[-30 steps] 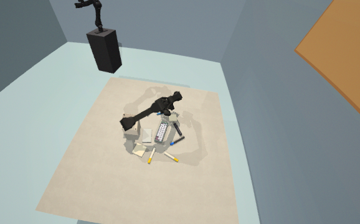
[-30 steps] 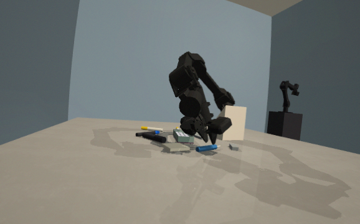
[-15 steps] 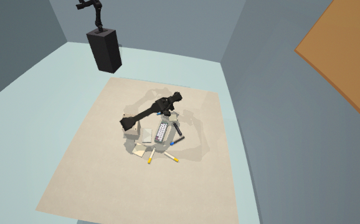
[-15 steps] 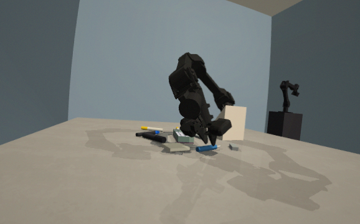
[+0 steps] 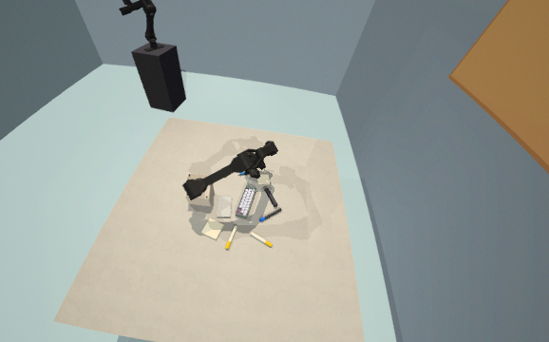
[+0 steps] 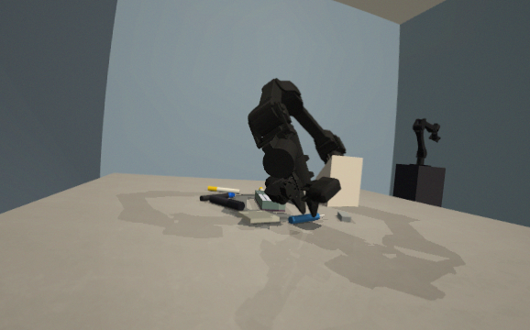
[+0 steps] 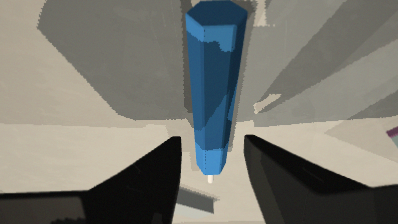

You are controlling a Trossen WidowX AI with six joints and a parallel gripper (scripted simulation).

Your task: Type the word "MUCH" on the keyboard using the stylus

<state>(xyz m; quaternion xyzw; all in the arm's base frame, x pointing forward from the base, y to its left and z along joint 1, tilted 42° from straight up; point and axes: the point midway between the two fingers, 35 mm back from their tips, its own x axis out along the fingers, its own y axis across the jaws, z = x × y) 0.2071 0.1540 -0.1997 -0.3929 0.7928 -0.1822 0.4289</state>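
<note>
Now: the blue hexagonal stylus 2 cm behind my gripper tip, 1 cm to the right of it and 1 cm below it. Round my gripper tip: black cylinder: 19 cm ahead, 12 cm to the right; notepad: 12 cm ahead, 1 cm to the right, 1 cm below; small grey block: 11 cm behind, 3 cm to the right, 1 cm below.
</note>
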